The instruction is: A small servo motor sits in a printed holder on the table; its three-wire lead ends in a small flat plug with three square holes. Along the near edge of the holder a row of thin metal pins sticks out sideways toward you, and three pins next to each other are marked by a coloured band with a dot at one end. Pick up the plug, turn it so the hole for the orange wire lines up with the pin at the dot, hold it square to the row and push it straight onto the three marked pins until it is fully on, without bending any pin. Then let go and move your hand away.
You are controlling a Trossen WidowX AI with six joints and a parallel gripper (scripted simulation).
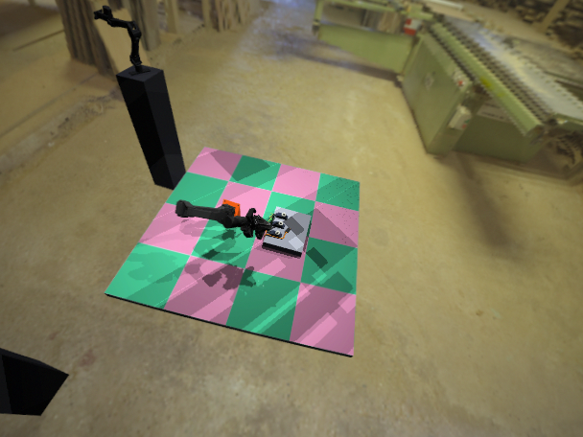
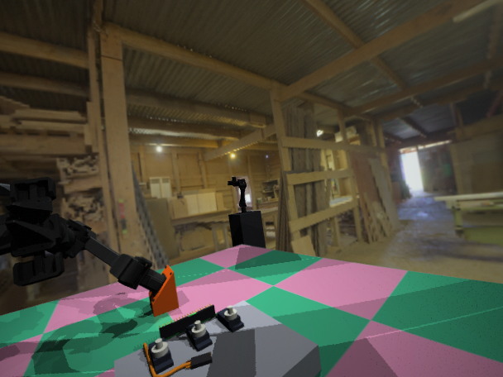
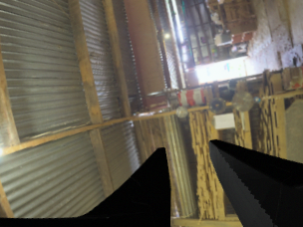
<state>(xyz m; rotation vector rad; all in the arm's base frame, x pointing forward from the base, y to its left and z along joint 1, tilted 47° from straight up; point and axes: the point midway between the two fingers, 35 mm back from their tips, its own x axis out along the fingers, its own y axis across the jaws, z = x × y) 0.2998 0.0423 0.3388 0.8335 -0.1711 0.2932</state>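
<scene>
Now: gripper tip 9 cm short of the grey holder plate, 25 cm to the right of it and 32 cm above it. From my gripper tip the other things lie so: green band (7 cm behind, 25 cm to the left, 27 cm below); then black pin row (7 cm behind, 24 cm to the left, 29 cm below).
</scene>
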